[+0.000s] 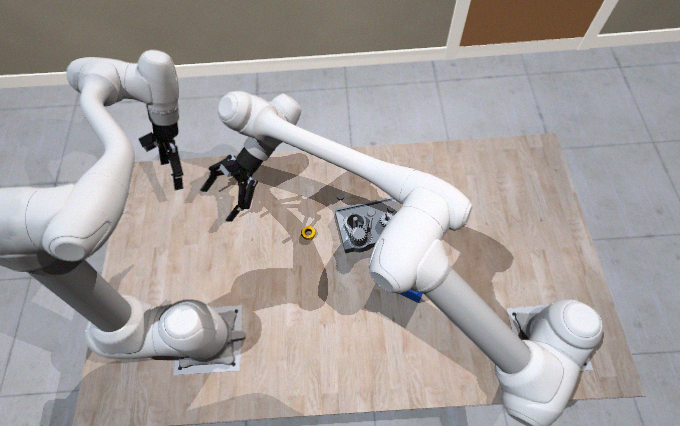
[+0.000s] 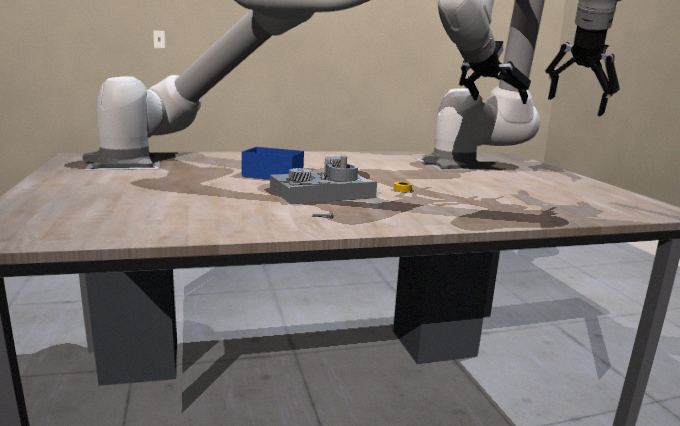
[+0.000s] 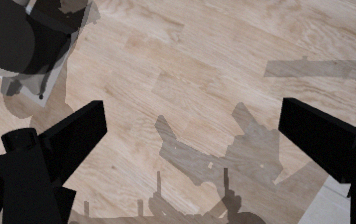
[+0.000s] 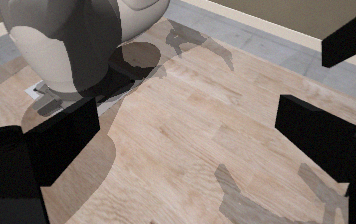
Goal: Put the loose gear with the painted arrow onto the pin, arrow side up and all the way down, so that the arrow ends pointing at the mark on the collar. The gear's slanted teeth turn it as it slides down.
The pictures show: my left gripper, my right gripper, a grey base plate and a blue bin.
My left gripper shows as well in image 1 and in image 3. My right gripper also shows in image 1 and in image 4.
